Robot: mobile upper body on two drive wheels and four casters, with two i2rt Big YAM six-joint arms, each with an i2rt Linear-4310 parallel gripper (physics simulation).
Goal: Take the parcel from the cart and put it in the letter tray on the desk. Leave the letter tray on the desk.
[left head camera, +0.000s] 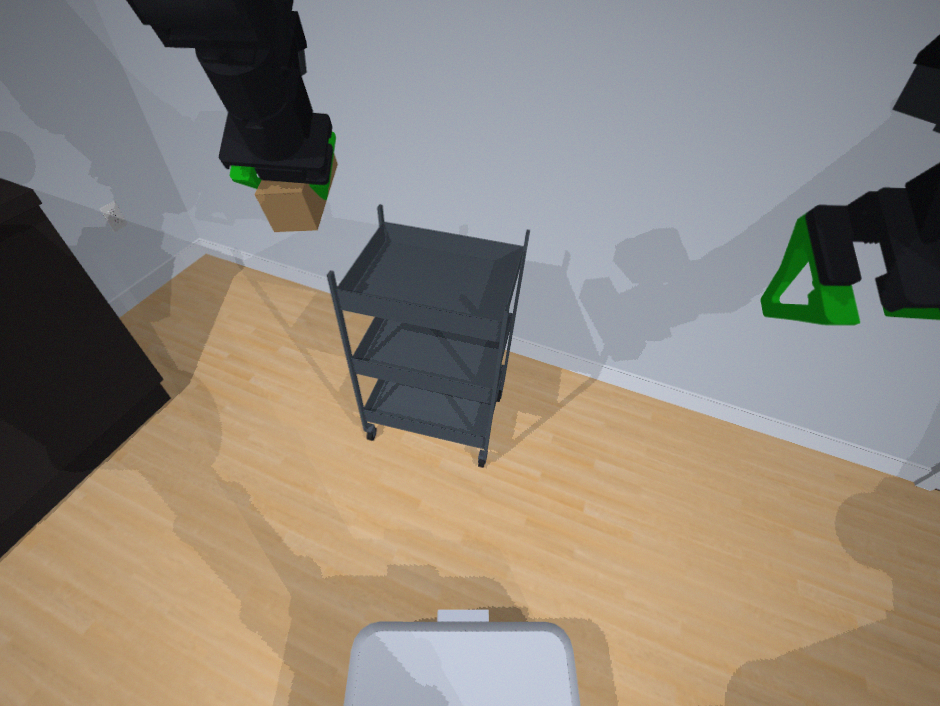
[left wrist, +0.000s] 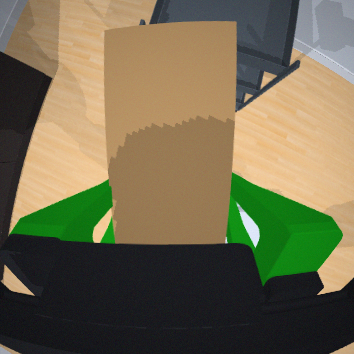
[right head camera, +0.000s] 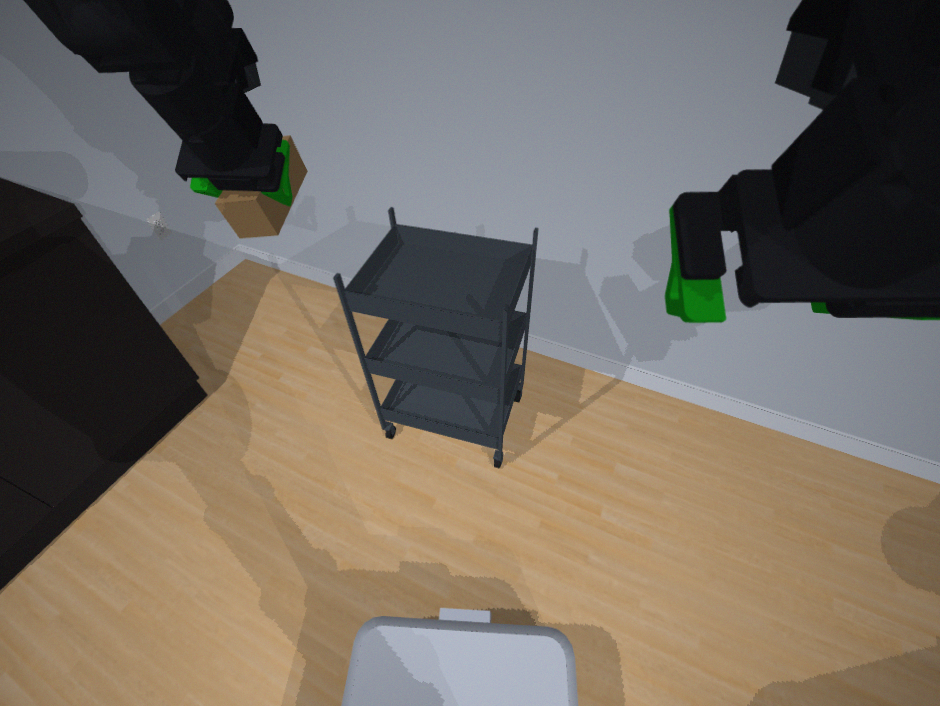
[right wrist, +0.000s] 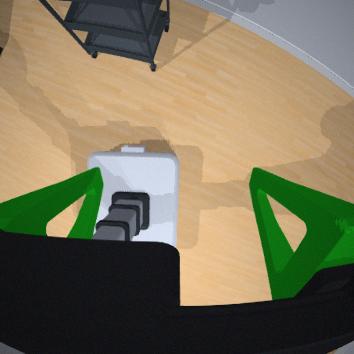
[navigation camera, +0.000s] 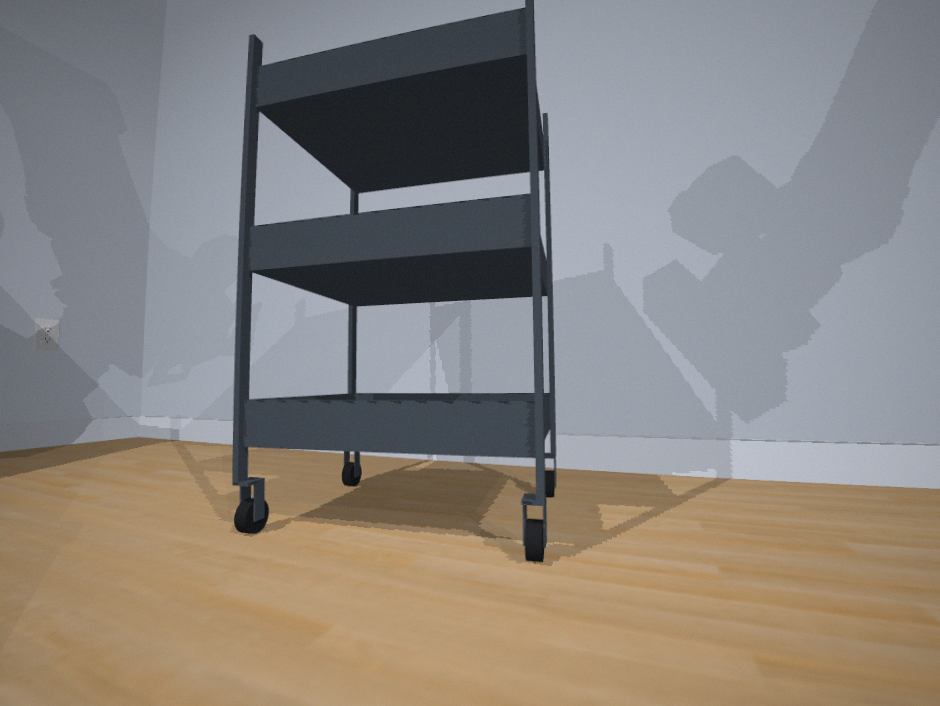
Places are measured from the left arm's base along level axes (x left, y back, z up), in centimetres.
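Pixels of known places: left gripper, fingertip midpoint: (left wrist: 175, 177) (right head camera: 268, 200); right gripper, fingertip midpoint: (left head camera: 825, 307) (right head camera: 740, 303) (right wrist: 175, 175).
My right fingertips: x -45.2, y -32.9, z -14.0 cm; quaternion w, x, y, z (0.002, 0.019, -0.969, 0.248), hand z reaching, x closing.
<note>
Behind a point stands the place of what it marks.
A brown box-shaped parcel (left head camera: 292, 210) @[x 0.0, y -53.8, z -20.5 cm] (right head camera: 253, 216) @[x -0.4, y -53.8, z -20.3 cm] (left wrist: 170, 100) @[x 0.6, y -63.4, z -16.9 cm] is held in the air by my left gripper (left head camera: 284, 184) @[x 0.7, y -59.8, z -21.7 cm] (right head camera: 244, 189) (left wrist: 175, 177) @[x 0.7, y -59.8, z -21.7 cm], which is shut on it with a green finger on each side. They are at the upper left of both head camera views. The dark grey three-shelf cart (left head camera: 417, 306) @[x -9.3, y -91.3, z -68.3 cm] (right head camera: 425, 310) @[x -10.6, y -91.0, z -69.1 cm] (left wrist: 265, 61) @[x -23.1, y -87.8, z -68.5 cm] (right wrist: 105, 30) @[x -10.4, y -91.0, z -97.1 cm] (navigation camera: 387, 235) @[x -10.8, y -90.9, z -98.2 cm] stands by the wall; its top shelf holds no parcel. My right gripper (left head camera: 873, 303) (right head camera: 759, 303) @[x -45.2, y -32.9, z -14.0 cm] (right wrist: 175, 175) @[x -45.2, y -32.9, z -14.0 cm] is wide open and empty, at the right of both head camera views. The desk and letter tray do not show.
A dark cabinet-like block (left head camera: 60, 341) @[x 94.5, y -95.7, z -89.5 cm] (right head camera: 91, 341) @[x 95.4, y -93.7, z -86.9 cm] (left wrist: 20, 115) @[x 99.6, y -84.0, z -117.9 cm] stands at the left. A light wall runs behind the cart. A pale, rounded part of my base (left head camera: 486, 668) @[x -27.7, y -22.4, z -115.0 cm] (right head camera: 486, 668) @[x -28.3, y -22.7, z -115.0 cm] (right wrist: 160, 175) @[x -38.8, y -20.0, z -115.0 cm] shows low in the head camera views, with wooden floor between it and the cart.
</note>
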